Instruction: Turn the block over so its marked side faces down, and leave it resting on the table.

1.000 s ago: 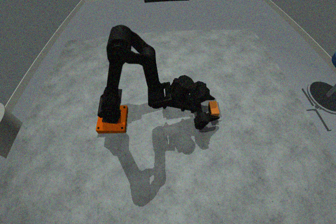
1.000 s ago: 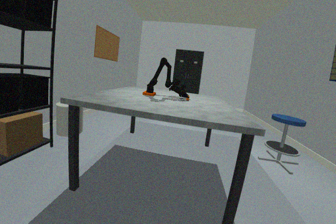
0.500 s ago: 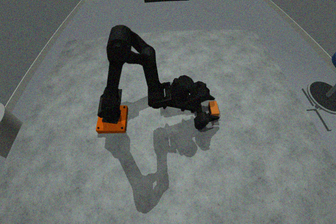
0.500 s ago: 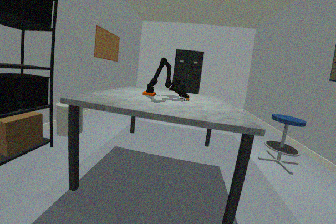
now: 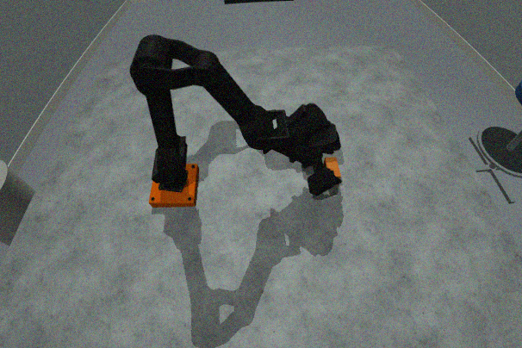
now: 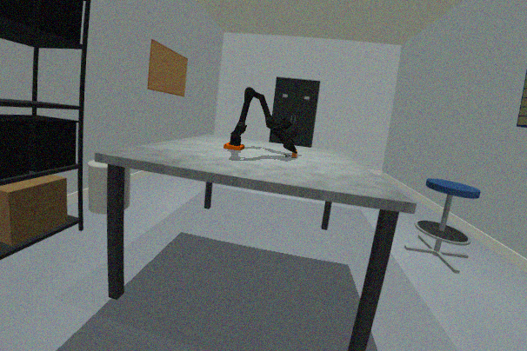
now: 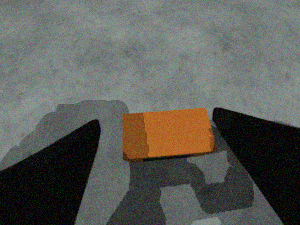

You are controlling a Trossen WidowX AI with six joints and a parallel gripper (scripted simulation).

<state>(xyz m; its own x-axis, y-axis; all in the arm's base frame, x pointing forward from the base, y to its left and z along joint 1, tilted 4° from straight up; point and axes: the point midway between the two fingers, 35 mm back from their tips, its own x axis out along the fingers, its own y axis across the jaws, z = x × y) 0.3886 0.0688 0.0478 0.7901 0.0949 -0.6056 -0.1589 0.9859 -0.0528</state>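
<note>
Right now the orange block is 20 mm behind my gripper tip, 10 mm to the right of it and 10 mm below it.
</note>
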